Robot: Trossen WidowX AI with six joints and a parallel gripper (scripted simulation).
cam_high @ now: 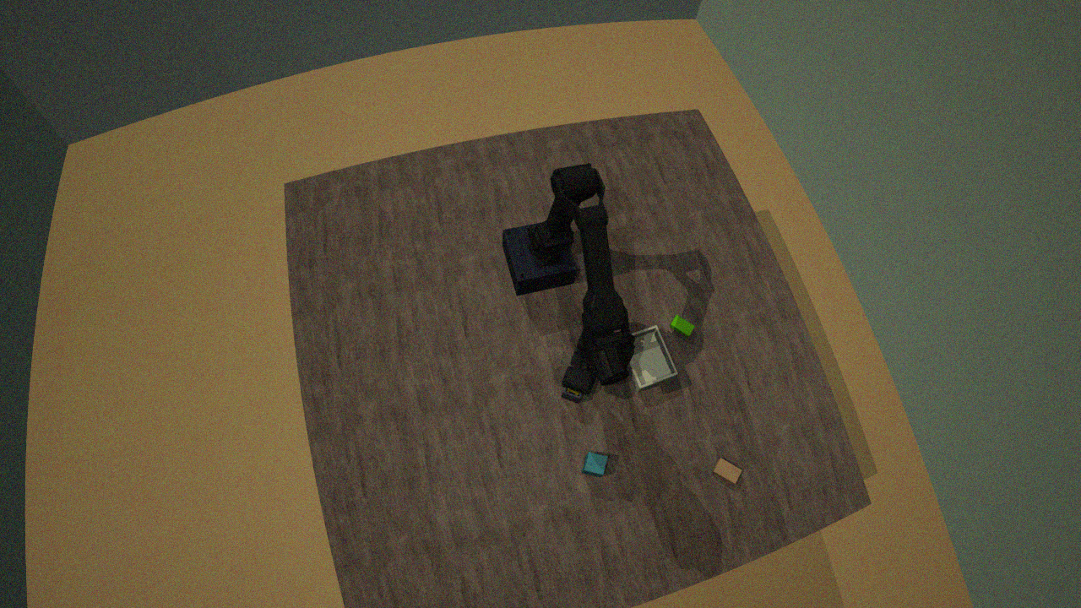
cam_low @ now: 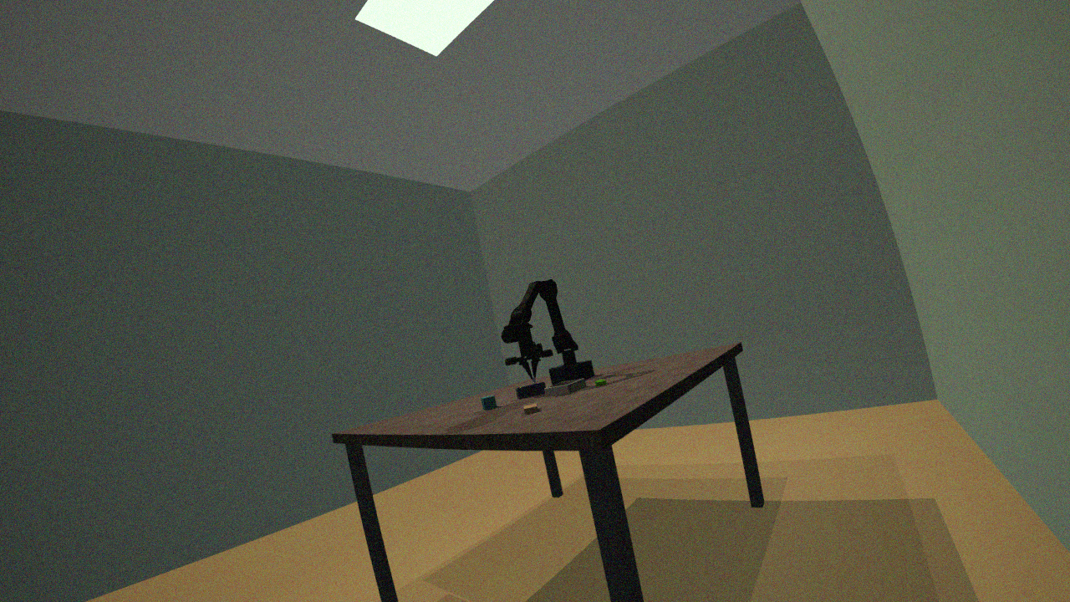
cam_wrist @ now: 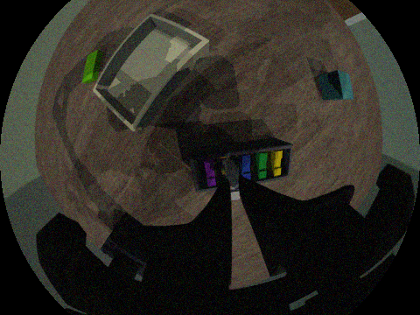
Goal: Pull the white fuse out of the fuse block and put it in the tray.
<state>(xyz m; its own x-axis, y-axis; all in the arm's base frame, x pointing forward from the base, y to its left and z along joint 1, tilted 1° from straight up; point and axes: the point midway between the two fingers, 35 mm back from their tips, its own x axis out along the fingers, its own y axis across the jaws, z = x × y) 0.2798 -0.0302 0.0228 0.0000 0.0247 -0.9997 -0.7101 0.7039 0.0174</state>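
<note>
Right now my gripper tip is 40 mm above the blue fuse, 10 mm to the left of it and 10 mm short of it. From my gripper tip the other things lie so: purple fuse: 40 mm below, 10 mm to the left, 10 mm behind; then green fuse: 40 mm below, 30 mm to the right, 30 mm ahead; then white fuse: 10 mm below.
</note>
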